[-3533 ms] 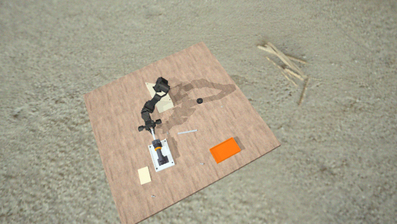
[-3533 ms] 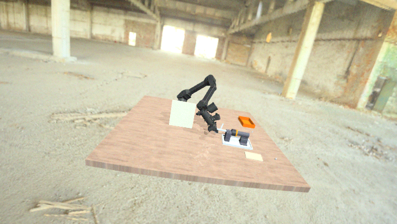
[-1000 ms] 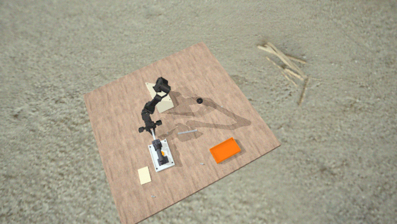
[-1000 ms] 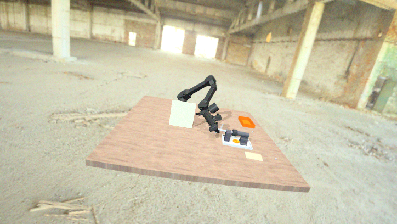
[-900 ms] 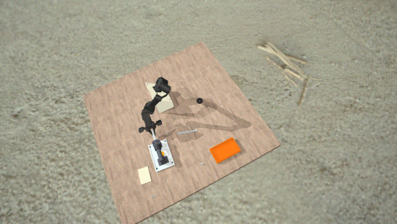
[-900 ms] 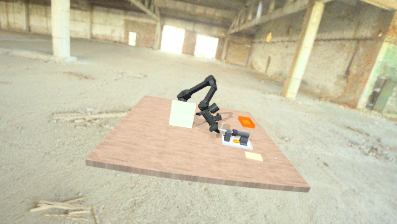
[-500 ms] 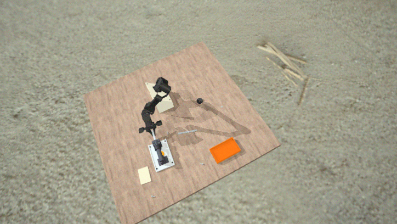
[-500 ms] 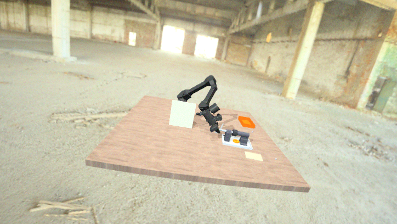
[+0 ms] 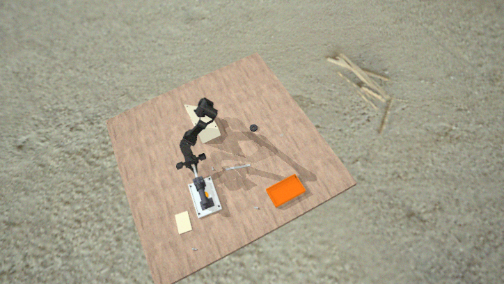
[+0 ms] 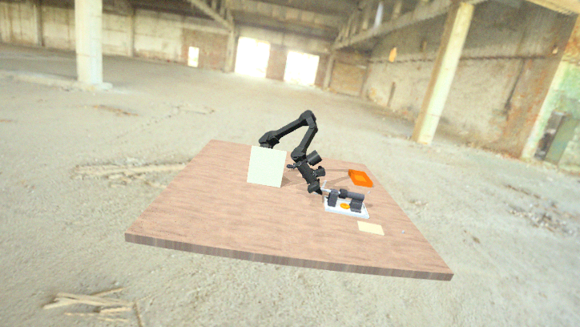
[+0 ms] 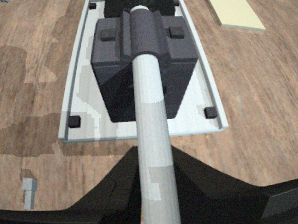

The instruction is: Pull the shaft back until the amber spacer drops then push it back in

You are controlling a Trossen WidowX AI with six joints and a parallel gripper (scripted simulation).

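Now: the shaft 4 cm ahead of my gripper tip, 2 cm above it and 1 cm to the right of it. The rest, counted from my gripper tip: amber spacer: 13 cm ahead, 5 cm below, 3 cm to the right; dark spacer: 9 cm ahead, 2 cm to the right, 2 cm above; grey rod: 24 cm to the left, 9 cm ahead, 5 cm below.
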